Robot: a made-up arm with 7 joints. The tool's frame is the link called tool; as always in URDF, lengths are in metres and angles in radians. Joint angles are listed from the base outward. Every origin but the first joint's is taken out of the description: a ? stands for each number. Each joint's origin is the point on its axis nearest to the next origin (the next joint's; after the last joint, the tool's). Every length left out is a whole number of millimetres.
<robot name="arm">
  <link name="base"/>
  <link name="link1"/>
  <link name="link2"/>
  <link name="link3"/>
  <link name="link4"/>
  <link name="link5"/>
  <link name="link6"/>
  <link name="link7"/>
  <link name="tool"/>
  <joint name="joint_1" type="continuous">
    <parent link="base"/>
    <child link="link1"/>
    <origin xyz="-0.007 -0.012 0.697" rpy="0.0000 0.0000 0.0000"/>
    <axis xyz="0 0 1"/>
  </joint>
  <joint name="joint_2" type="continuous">
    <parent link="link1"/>
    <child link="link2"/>
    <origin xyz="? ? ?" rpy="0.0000 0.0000 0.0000"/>
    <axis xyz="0 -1 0"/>
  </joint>
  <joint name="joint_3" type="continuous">
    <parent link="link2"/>
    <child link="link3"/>
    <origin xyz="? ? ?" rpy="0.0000 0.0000 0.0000"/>
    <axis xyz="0 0 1"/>
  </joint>
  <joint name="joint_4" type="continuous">
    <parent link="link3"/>
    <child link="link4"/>
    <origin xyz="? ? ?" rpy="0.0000 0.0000 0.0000"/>
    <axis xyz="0 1 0"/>
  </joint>
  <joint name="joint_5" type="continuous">
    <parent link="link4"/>
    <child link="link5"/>
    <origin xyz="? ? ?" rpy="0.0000 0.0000 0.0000"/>
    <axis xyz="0 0 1"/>
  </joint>
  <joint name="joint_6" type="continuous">
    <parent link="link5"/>
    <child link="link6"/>
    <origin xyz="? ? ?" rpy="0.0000 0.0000 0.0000"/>
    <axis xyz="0 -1 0"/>
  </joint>
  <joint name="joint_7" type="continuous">
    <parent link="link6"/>
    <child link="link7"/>
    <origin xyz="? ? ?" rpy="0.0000 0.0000 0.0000"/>
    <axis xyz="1 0 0"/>
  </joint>
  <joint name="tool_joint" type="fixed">
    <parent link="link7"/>
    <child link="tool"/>
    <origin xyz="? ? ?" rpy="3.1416 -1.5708 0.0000"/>
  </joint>
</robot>
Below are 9 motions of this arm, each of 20 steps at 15 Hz.
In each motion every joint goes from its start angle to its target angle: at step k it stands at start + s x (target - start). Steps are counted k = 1, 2, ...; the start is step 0. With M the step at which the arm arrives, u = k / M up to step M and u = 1 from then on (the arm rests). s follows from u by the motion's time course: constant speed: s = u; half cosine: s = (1 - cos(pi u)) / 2; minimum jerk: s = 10 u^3 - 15 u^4 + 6 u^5.
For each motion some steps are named. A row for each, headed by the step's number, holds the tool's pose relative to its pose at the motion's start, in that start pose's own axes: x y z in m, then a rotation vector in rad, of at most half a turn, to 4 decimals.
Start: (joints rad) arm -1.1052 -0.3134 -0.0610 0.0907 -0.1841 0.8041 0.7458
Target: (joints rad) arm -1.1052 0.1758 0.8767 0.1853 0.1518 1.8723 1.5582
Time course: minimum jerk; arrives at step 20
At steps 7, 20:
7: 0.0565 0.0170 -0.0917 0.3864 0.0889 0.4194
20: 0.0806 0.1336 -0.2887 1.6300 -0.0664 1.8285

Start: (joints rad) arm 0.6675 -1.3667 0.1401 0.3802 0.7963 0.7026 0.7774
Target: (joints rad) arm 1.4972 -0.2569 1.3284 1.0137 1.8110 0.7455 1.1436
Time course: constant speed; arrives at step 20
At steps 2, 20:
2: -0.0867 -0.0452 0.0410 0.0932 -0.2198 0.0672
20: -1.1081 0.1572 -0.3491 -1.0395 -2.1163 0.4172

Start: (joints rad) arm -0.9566 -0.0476 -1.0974 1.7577 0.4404 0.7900 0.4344
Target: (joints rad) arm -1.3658 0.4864 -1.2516 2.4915 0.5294 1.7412 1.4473
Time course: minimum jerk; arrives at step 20
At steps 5, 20:
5: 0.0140 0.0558 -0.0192 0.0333 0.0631 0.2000
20: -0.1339 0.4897 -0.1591 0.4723 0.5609 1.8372

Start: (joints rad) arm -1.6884 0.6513 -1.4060 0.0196 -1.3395 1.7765 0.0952
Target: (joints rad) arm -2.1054 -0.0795 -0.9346 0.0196 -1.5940 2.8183 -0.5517
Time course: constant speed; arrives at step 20
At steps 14, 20:
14: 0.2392 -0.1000 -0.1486 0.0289 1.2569 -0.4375
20: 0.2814 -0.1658 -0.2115 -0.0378 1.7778 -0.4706

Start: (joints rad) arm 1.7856 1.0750 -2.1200 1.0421 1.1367 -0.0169 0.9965
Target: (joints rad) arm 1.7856 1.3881 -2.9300 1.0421 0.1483 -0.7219 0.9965
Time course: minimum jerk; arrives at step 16
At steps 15, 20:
15: 0.1446 0.3428 -0.3747 -0.6820 0.5009 1.2001
20: 0.1444 0.3437 -0.3753 -0.6833 0.5008 1.2039

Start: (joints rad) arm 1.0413 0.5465 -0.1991 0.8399 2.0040 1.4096 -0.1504
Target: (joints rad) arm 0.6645 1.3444 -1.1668 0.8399 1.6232 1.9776 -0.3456
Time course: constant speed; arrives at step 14
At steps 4, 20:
4: 0.0456 -0.2080 -0.1113 0.2347 0.3773 -0.4194
20: -0.1008 -0.4861 -0.5996 0.9292 1.5639 -0.9122

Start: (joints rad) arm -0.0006 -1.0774 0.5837 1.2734 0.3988 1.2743 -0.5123
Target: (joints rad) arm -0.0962 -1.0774 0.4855 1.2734 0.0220 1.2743 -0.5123
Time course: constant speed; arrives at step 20
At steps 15, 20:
15: 0.0326 0.0373 -0.0483 -0.1862 -0.0334 -0.2196
20: 0.0413 0.0472 -0.0636 -0.2480 -0.0529 -0.2906

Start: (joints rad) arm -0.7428 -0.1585 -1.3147 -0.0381 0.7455 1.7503 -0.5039
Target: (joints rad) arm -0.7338 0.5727 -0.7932 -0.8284 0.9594 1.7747 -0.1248
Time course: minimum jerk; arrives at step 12
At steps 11, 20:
11: 0.3105 0.3641 -0.3021 -0.2386 1.4048 0.7376
20: 0.3113 0.3652 -0.3048 -0.2375 1.4132 0.7388

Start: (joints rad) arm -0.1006 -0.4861 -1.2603 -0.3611 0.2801 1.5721 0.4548
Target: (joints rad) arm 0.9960 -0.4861 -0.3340 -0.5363 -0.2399 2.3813 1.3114
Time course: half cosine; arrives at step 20
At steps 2, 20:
2: 0.0070 -0.0011 -0.0038 0.0100 0.0384 0.0529
20: 0.0326 0.0415 -0.1696 0.3055 1.6724 1.8256

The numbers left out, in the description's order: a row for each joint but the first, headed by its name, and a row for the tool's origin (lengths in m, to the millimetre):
joint_2: -0.028 -0.074 0.000
joint_3: 0.011 0.000 0.395
joint_4: 0.048 0.041 0.000
joint_5: -0.023 0.000 0.304
joint_6: -0.012 -0.123 0.000
joint_7: -0.001 0.000 0.148
tool: 0.000 0.028 -0.017

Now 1 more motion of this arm.
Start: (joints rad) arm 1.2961 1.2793 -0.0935 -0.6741 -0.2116 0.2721 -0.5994
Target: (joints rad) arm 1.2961 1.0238 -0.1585 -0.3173 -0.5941 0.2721 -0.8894
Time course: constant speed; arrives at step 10
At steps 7, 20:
7: -0.0336 -0.1188 0.1679 0.0748 -0.4495 -0.4557
20: -0.0634 -0.1809 0.2320 0.1352 -0.6219 -0.6765

